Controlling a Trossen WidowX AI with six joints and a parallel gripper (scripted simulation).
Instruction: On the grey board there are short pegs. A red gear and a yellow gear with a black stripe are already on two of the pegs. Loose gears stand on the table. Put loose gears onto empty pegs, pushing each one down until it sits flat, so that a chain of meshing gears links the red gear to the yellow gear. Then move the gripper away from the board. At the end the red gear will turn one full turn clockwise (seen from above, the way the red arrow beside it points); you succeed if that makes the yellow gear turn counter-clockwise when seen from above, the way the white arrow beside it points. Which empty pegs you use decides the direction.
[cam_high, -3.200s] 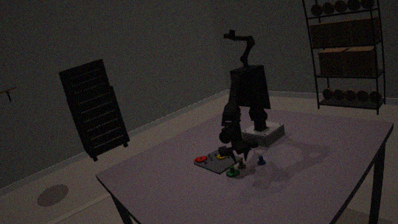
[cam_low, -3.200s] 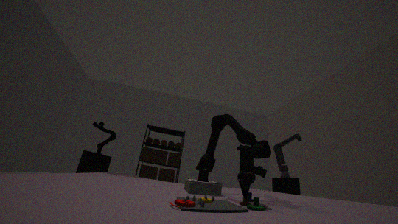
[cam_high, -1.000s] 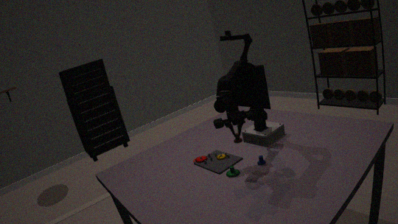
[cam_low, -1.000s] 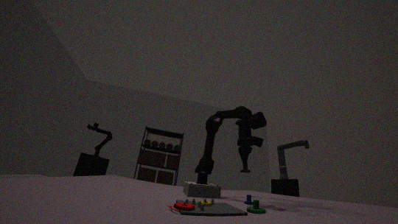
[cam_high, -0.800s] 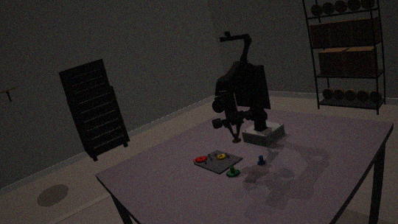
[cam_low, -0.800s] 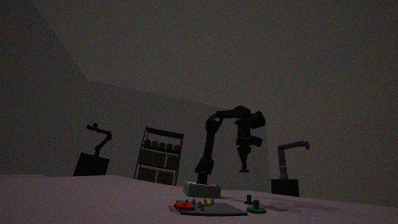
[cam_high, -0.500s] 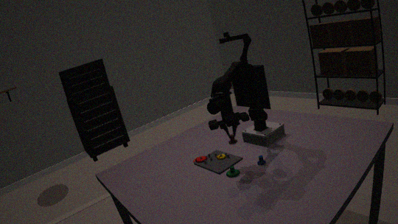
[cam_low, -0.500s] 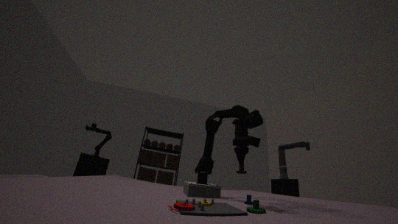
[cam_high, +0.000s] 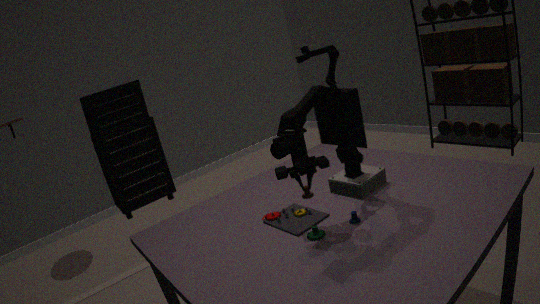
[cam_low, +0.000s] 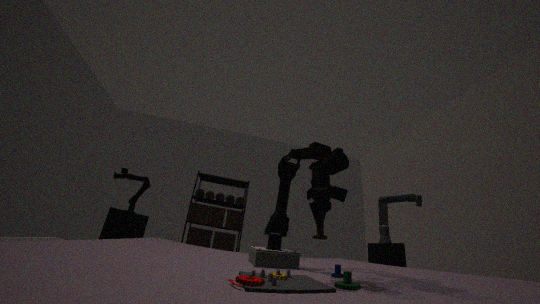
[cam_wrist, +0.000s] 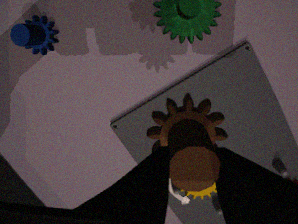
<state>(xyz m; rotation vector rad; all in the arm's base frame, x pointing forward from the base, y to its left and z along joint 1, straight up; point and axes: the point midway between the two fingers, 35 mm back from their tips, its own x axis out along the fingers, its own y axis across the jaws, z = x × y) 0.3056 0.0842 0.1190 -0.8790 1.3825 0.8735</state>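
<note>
The red gear lies 19 cm to the right of my gripper tip, 14 cm below it and 7 cm ahead of it. The rest, counted from my gripper tip: green gear 14 cm below, 7 cm to the left, 4 cm ahead; then blue gear 14 cm below, 11 cm to the left, 11 cm behind; then yellow gear 13 cm below, 11 cm to the right, 2 cm behind.
</note>
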